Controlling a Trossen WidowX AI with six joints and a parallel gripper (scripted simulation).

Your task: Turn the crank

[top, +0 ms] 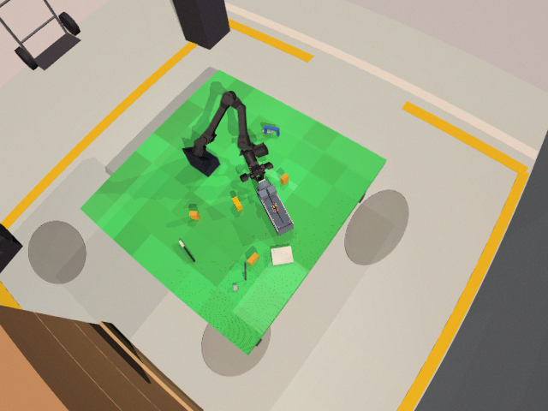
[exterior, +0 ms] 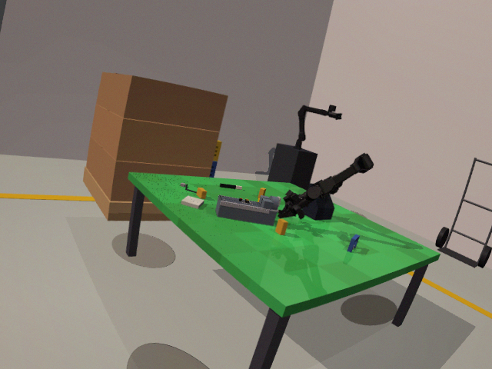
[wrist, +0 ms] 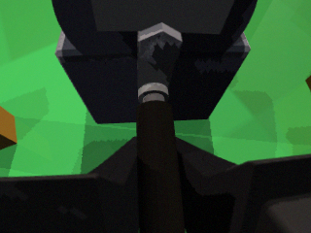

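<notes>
Now: the dark handle 30 mm above my gripper tip, 20 mm behind it and 10 mm to the left of it. Also, from my gripper tip: blue bracket (330 mm to the left, 170 mm behind); then red pointer (170 mm ahead, 100 mm to the right, 50 mm above); then white pad (310 mm ahead, 270 mm to the right, 20 mm below).
</notes>
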